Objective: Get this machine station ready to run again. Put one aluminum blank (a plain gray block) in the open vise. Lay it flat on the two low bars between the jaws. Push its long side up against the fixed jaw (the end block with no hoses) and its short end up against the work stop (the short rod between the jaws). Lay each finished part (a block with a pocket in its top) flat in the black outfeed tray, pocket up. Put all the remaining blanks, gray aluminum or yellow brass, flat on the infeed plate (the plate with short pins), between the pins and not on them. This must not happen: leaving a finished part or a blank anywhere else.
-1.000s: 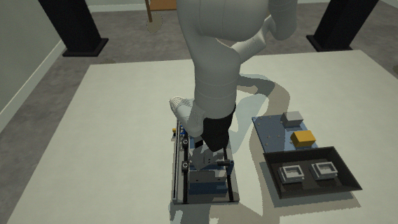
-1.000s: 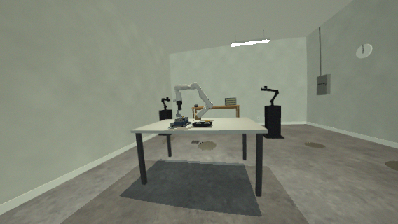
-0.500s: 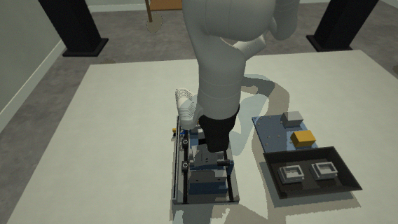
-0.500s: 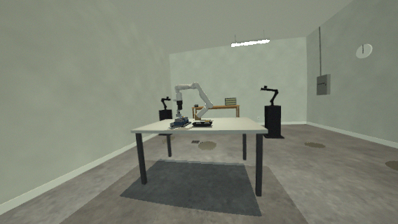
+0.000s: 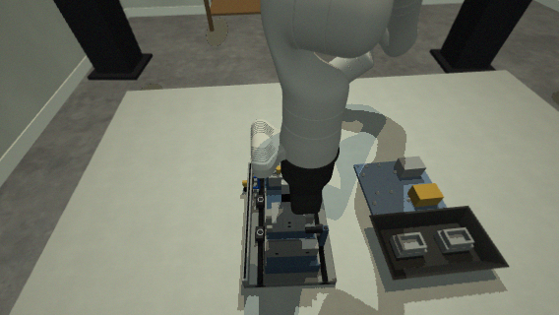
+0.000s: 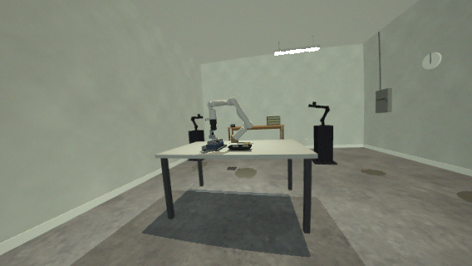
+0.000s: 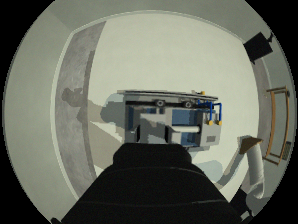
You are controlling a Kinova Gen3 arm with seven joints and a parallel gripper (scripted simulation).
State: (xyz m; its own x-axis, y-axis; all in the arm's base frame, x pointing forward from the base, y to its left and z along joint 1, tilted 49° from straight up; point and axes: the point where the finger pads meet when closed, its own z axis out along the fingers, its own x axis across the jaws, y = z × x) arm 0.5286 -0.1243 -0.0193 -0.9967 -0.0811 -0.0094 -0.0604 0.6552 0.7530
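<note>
The gray aluminum blank is 30 mm below my hand. Round my hand: yellow brass blank 130 mm behind, 350 mm to the left, 140 mm below.
</note>
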